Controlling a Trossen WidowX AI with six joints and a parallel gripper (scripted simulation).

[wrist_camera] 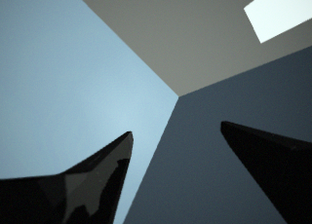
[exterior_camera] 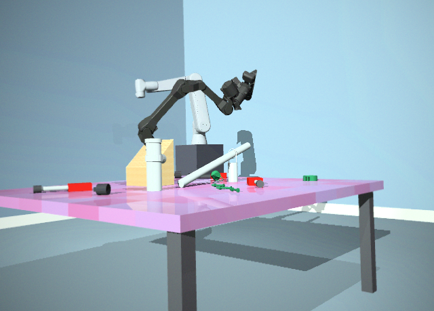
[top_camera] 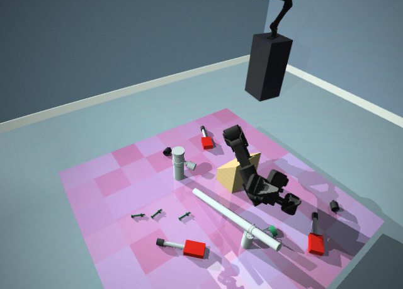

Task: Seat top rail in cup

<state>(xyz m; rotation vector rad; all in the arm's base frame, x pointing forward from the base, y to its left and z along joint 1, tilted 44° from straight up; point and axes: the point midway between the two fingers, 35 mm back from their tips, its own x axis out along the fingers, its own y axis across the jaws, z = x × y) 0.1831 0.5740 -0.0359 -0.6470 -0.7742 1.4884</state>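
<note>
The rail-end cup is 610 mm to the right of my gripper tip, 410 mm below it and 20 mm ahead of it. From my gripper tip the other things lie so: loop cap: 430 mm below, 130 mm to the right, 40 mm behind; then green brace band: 520 mm below, 160 mm behind, 130 mm to the right.
</note>
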